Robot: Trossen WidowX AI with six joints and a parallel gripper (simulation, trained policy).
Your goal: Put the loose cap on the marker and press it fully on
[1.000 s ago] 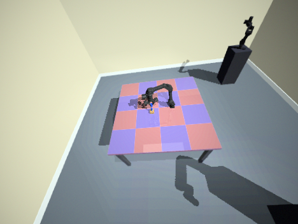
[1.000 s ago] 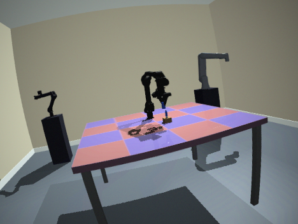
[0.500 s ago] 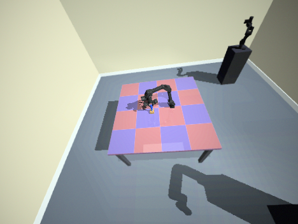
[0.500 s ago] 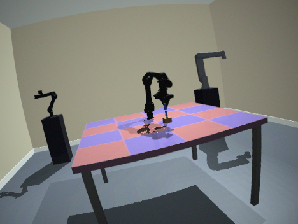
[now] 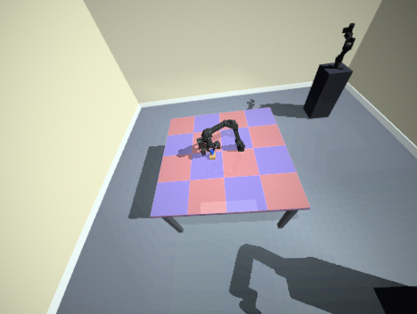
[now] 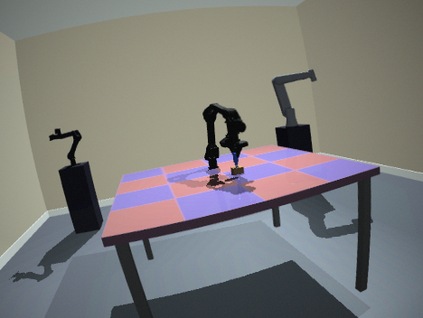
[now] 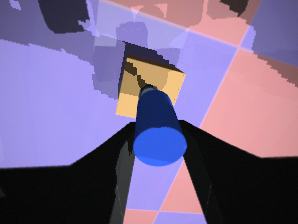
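Now: gripper tip 7 cm above the small tan holder block. Also, from my gripper tip: blue cap: right at my gripper tip.
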